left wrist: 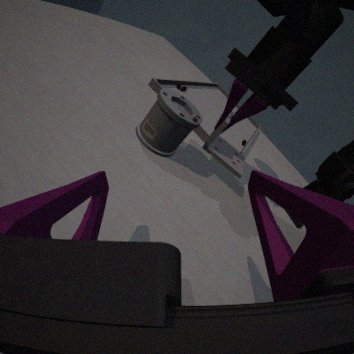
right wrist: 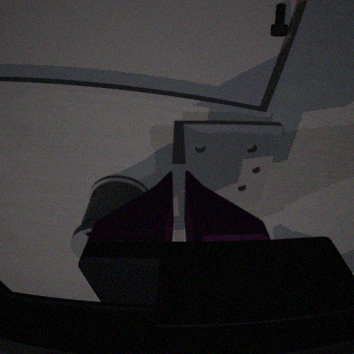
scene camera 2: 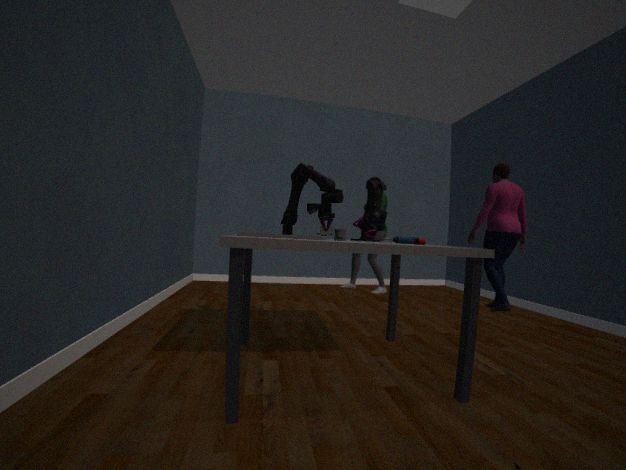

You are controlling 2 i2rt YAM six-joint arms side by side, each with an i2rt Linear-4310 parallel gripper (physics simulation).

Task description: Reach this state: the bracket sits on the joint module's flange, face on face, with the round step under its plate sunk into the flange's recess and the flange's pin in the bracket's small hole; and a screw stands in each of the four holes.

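Seen in the pictures: left gripper, fingertip midpoint: (left wrist: 177, 178) (scene camera 2: 358, 229); right gripper, fingertip midpoint: (left wrist: 217, 129) (right wrist: 178, 178) (scene camera 2: 325, 231); left arm's base, origin of the base link: (scene camera 2: 365, 240).
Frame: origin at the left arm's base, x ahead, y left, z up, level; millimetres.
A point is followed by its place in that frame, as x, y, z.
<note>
The joint module (scene camera 2: 339, 234) @(326, -346, 32) (left wrist: 166, 127) @(295, -303, 38) (right wrist: 114, 199) @(295, -360, 30) stands upright on the table, its flange facing up with the recess and holes bare. My right gripper (scene camera 2: 326, 229) @(243, -392, 46) (left wrist: 217, 129) @(243, -392, 46) (right wrist: 178, 178) @(243, -392, 46) is shut on the upright wall of the grey bracket (left wrist: 223, 152) @(214, -377, 33) (right wrist: 220, 145) @(214, -408, 33). The bracket's plate with holes hangs low beside the module, near the tray, apart from the flange. Black screws (left wrist: 181, 88) (right wrist: 280, 21) are at the tray; another screw (left wrist: 244, 143) @(156, -572, 8) is at its other end. My left gripper (scene camera 2: 365, 229) @(258, -200, 70) (left wrist: 177, 178) @(258, -200, 70) is open and empty, its fingers wide apart.
The shallow tray (left wrist: 200, 83) @(343, -706, 11) (right wrist: 125, 89) @(274, -442, 15) lies behind the module in the left wrist view. A blue tool with a red end (scene camera 2: 408, 240) @(314, 115, 20) lies on the table (scene camera 2: 303, 243) @(654, -642, -12) at the right of the scene view. Two people (scene camera 2: 505, 212) (scene camera 2: 383, 202) stand beyond the table.
</note>
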